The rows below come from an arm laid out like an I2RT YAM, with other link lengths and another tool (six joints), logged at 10 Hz.
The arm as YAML. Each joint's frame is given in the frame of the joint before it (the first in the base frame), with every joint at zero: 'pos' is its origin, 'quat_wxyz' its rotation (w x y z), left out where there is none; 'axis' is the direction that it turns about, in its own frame. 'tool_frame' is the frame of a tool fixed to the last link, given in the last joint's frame.
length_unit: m
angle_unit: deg
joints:
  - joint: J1
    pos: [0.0, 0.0, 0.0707]
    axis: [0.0, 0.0, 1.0]
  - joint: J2
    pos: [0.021, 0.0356, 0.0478]
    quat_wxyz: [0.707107, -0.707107, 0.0, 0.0]
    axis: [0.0, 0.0, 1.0]
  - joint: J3
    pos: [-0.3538, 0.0, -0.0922]
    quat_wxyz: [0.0, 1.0, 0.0, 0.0]
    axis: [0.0, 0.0, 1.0]
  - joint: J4
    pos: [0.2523, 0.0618, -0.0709]
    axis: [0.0, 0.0, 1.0]
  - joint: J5
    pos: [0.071, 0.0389, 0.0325]
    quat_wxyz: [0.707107, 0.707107, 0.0, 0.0]
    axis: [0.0, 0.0, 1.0]
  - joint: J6
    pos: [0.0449, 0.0, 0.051]
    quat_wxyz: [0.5, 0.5, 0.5, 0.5]
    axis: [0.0, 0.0, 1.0]
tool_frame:
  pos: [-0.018, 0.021, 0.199]
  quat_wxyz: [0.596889, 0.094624, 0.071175, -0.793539]
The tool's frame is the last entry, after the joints.
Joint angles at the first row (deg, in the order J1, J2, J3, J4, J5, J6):
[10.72 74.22 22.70 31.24 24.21 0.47]
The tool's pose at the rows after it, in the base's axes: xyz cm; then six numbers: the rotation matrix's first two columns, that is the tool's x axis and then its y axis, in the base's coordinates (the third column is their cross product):
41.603 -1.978 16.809 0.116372 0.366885 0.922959 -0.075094 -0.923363 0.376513
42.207 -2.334 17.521 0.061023 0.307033 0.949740 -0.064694 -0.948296 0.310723
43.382 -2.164 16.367 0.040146 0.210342 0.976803 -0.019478 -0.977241 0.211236
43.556 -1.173 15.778 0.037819 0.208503 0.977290 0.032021 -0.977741 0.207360
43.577 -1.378 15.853 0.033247 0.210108 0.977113 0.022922 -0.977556 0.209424
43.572 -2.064 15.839 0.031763 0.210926 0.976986 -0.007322 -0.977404 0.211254
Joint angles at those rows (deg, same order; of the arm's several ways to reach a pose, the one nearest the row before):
[8.96 74.32 21.58 34.48 19.84 -0.72]
[4.13 75.10 20.44 39.19 12.63 0.79]
[-1.25 80.15 19.55 45.27 3.16 4.32]
[-1.83 81.55 19.39 46.37 -0.25 3.58]
[-1.85 81.68 19.11 47.15 0.19 3.61]
[-1.84 82.01 18.51 48.51 1.84 3.96]

